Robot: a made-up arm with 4 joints.
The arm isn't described. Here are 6 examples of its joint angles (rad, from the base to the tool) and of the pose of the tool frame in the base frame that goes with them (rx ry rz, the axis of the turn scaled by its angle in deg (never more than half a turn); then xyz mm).
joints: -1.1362 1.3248 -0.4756 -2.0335
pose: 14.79 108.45 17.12 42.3 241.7 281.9
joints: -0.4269 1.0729 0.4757 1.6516
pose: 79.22 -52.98 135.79 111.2 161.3 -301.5
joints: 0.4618 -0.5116 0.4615 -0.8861
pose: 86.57 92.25 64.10 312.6 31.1 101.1
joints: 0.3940 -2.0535 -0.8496 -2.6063
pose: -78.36 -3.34 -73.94 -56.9 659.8 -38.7
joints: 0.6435 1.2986 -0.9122 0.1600
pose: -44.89 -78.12 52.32 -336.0 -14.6 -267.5
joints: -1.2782 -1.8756 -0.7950 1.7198
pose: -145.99 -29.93 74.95 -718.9 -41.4 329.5
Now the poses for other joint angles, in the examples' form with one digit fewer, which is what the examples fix.
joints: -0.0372 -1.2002 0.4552 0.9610
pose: -34.8 143.9 47.4 191 733 279
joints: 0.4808 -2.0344 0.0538 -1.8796
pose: -82.8 25.6 -121.9 285 403 -24
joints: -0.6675 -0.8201 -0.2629 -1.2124
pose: -31.4 -123.5 -67.5 -62 633 -131
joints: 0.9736 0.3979 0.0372 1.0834
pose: -4.0 -129.6 39.0 140 150 -425
